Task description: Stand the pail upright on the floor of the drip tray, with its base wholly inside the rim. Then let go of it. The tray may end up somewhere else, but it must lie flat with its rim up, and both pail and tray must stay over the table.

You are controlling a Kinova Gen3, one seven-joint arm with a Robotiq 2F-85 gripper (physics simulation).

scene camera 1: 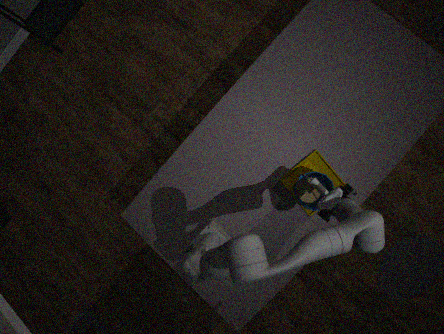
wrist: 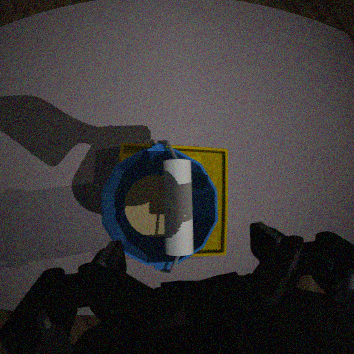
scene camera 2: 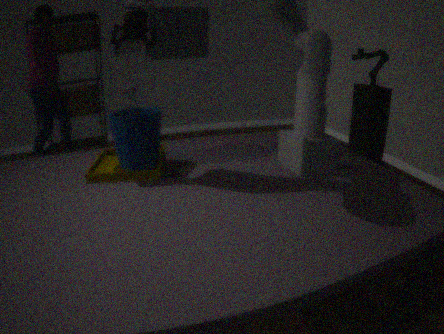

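Where they show: gripper, between the fingertips: (wrist: pixel 187 246) (scene camera 2: pixel 132 56); arm's base, origin of its link: (scene camera 1: pixel 211 242) (scene camera 2: pixel 307 134).
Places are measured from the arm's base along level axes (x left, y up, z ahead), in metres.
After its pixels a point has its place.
Observation:
The blue pail (scene camera 1: pixel 327 178) {x -0.127, y 0.063, z 0.599 m} (scene camera 2: pixel 137 140) {x -0.053, y -0.001, z 0.511 m} (wrist: pixel 111 212) {x -0.138, y 0.025, z 0.444 m} stands upright on the yellow drip tray (scene camera 1: pixel 316 159) {x -0.047, y -0.101, z 0.655 m} (scene camera 2: pixel 106 164) {x -0.145, y -0.101, z 0.641 m} (wrist: pixel 215 170) {x -0.056, y -0.101, z 0.660 m}, which lies flat on the table with its rim up. In scene camera 2 the pail's foot is partly behind the tray's near rim and looks inside it; its far side is hidden. The pail's white handle grip (wrist: pixel 178 207) {x -0.130, y 0.154, z 0.534 m} stands above the opening. My gripper (scene camera 1: pixel 337 201) {x -0.153, y 0.249, z 0.525 m} (scene camera 2: pixel 133 46) (wrist: pixel 187 246) {x -0.153, y 0.249, z 0.525 m} is open and empty, above the pail and apart from the handle.
The pale table (scene camera 1: pixel 320 90) {x 0.197, y -0.105, z 0.917 m} (scene camera 2: pixel 225 250) {x 0.353, y -0.105, z 0.334 m} carries the arm's base (scene camera 2: pixel 291 152) {x 0.014, y -0.050, z 0.060 m}. The arm's shadow falls across the table and part of the tray. Beyond the table are a person (scene camera 2: pixel 44 75), a shelf unit (scene camera 2: pixel 101 75) and a dark pedestal (scene camera 2: pixel 369 120) bearing a small arm.

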